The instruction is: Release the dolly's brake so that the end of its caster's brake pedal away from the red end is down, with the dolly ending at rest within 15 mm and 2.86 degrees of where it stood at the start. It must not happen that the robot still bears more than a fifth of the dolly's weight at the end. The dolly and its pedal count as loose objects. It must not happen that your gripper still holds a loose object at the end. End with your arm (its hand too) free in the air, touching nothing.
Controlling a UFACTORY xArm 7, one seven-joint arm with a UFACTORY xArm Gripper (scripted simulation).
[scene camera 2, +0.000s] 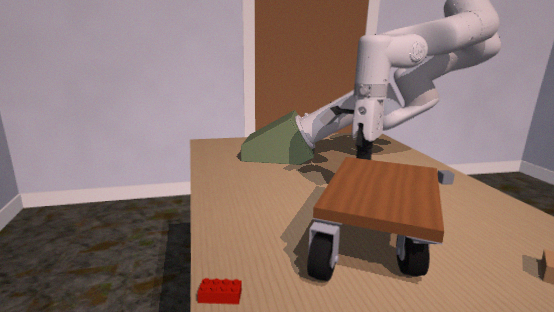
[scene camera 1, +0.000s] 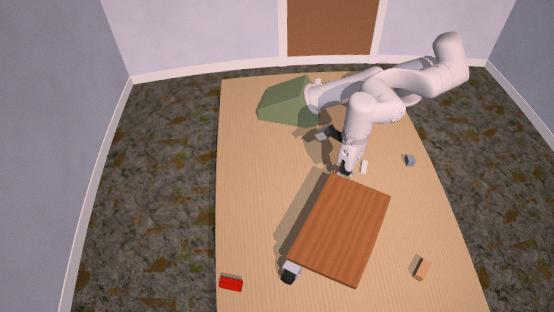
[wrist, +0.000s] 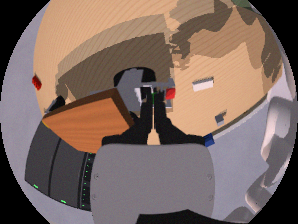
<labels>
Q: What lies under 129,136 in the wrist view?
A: My gripper.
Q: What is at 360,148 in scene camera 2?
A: My gripper.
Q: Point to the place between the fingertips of my gripper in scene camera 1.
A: At 345,172
</labels>
